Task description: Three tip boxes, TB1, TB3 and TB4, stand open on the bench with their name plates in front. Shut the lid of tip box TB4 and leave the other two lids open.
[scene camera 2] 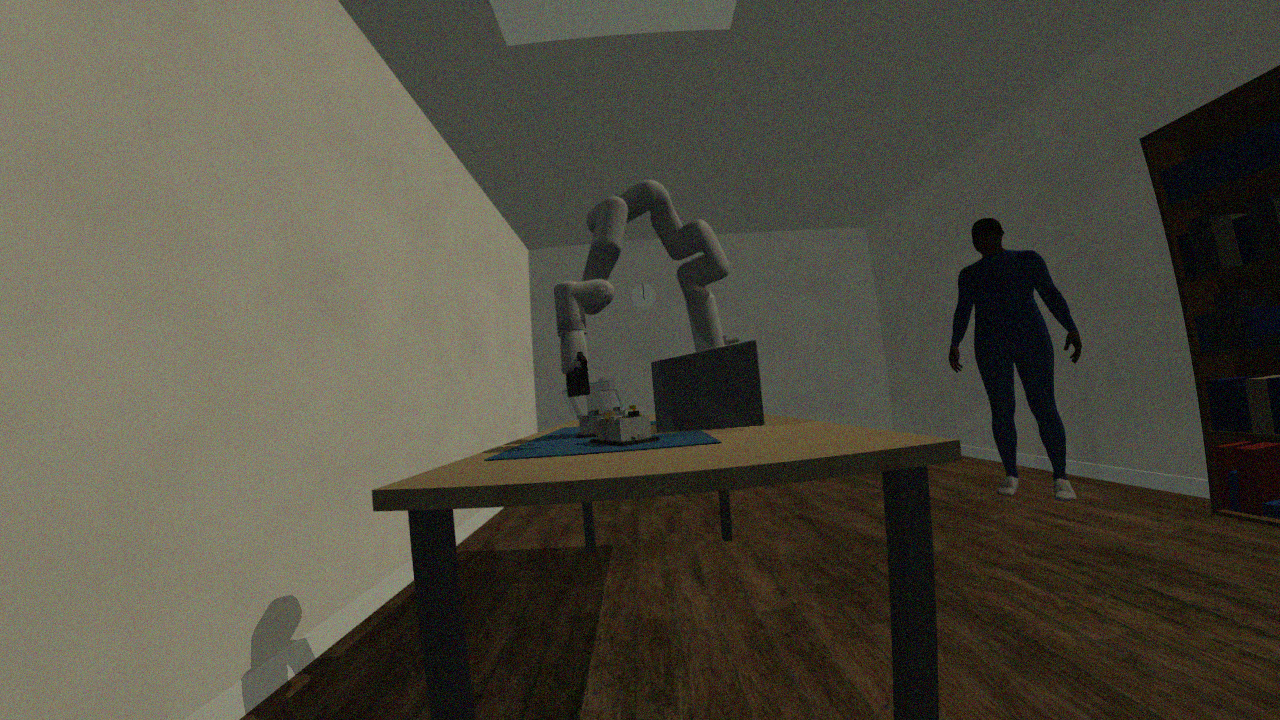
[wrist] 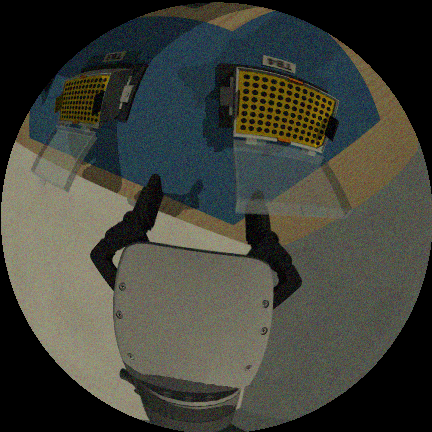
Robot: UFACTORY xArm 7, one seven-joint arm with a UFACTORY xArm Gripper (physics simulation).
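Frame: origin at the arm's base, x ahead, y up, z right, level; millimetres.
Where they show: gripper, fingertip midpoint: (scene camera 2: 578, 395) (wrist: 205, 190); arm's base, origin of the base link: (scene camera 2: 711, 353).
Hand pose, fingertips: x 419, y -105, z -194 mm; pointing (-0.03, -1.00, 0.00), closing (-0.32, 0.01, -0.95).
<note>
Each offset is from my fingertips to the top centre of the thing. "*": to the spot under its first point. Level surfaces: height alone.
Tip box TB4 {dy -47, dx -103, dz -41 mm} (wrist: 285, 107) stands at the upper right in the wrist view, its yellow tip rack uncovered and its name plate {* dy -119, dx -162, dz -9 mm} (wrist: 279, 63) at its far side. Its clear lid {* dy -9, dx -51, dz -72 mm} (wrist: 295, 182) is open and leans out on the side toward my gripper. Tip box TB3 {dy -47, dx -33, dz +224 mm} (wrist: 84, 99) stands at the upper left, its clear lid (wrist: 64, 155) also open. TB1 cannot be made out. My gripper (wrist: 205, 190) (scene camera 2: 579, 394) is open and empty. Its right fingertip shows through the outer edge of TB4's lid; contact cannot be told. In the scene view, a tip box {dy -55, dx -113, dz -35 mm} (scene camera 2: 623, 428) stands nearest; its label is unreadable.
The boxes stand on a blue mat {dy -121 mm} (scene camera 2: 689, 437) (wrist: 167, 125) on the wooden bench {dy -124 mm} (scene camera 2: 823, 436) (wrist: 395, 125). A dark grey block (scene camera 2: 707, 386) stands beside the mat, in front of the arm's base. A pale wall runs along the left. A person (scene camera 2: 1015, 313) stands beyond the bench at the right.
</note>
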